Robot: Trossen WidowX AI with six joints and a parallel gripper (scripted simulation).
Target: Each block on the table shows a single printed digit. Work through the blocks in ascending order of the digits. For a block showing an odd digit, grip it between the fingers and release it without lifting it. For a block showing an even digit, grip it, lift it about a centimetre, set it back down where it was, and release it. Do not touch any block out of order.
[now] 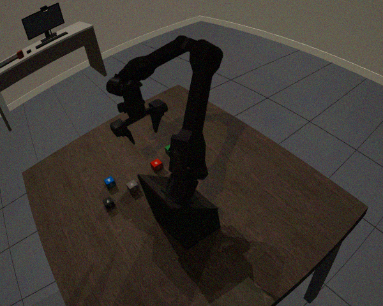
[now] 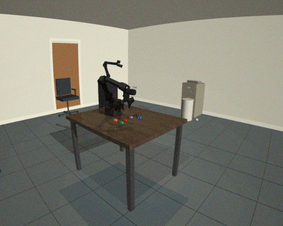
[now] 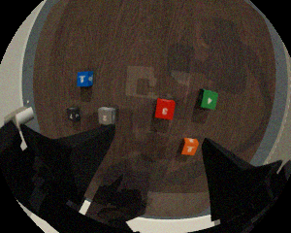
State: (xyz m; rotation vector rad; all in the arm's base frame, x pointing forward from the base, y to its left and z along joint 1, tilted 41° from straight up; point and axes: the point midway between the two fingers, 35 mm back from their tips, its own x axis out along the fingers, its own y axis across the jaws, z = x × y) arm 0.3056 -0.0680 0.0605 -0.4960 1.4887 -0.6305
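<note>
Right now my gripper tip is 12 cm above the grey block, 11 cm to the right of it and 3 cm past it. Round my gripper tip: green block: 12 cm below, 9 cm to the right, 2 cm ahead; orange block: 12 cm below, 9 cm behind, 7 cm to the right; red block: 12 cm below, 1 cm to the right, 1 cm behind.
</note>
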